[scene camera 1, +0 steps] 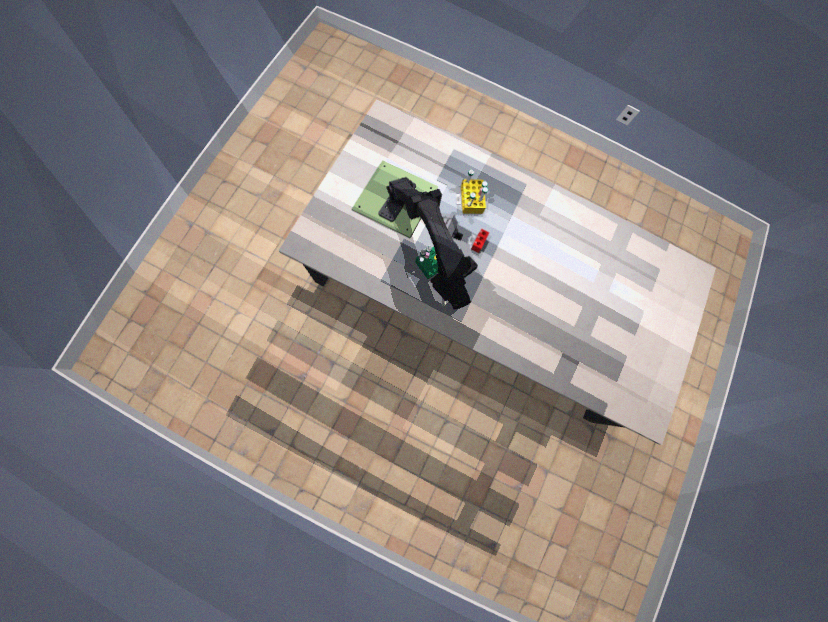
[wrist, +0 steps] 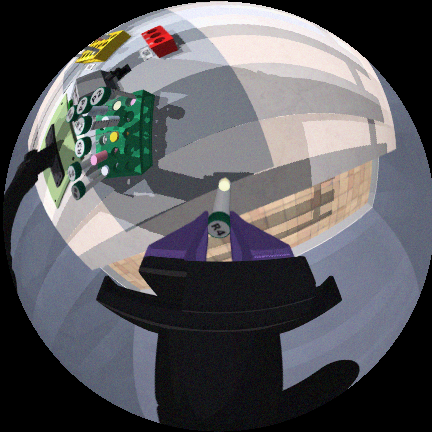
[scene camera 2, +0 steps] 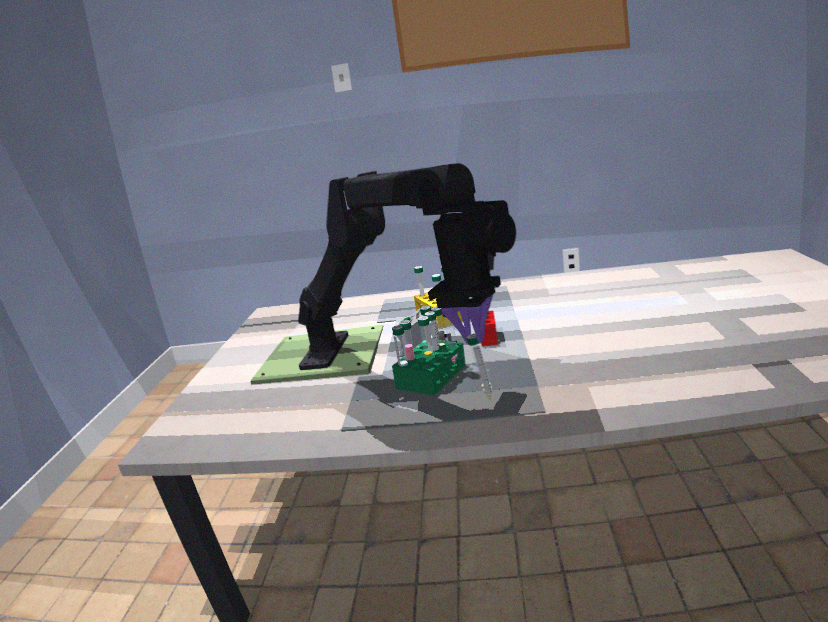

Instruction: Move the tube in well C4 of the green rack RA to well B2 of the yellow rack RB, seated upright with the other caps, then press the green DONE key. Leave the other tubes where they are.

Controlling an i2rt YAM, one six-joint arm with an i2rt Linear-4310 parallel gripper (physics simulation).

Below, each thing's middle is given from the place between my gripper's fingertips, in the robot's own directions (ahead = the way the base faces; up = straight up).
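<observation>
The grey DONE button box (wrist: 84, 85) is what I can measure from here: my hand is 9 cm above it, 12 cm past it and 28 cm to the right of it.
</observation>
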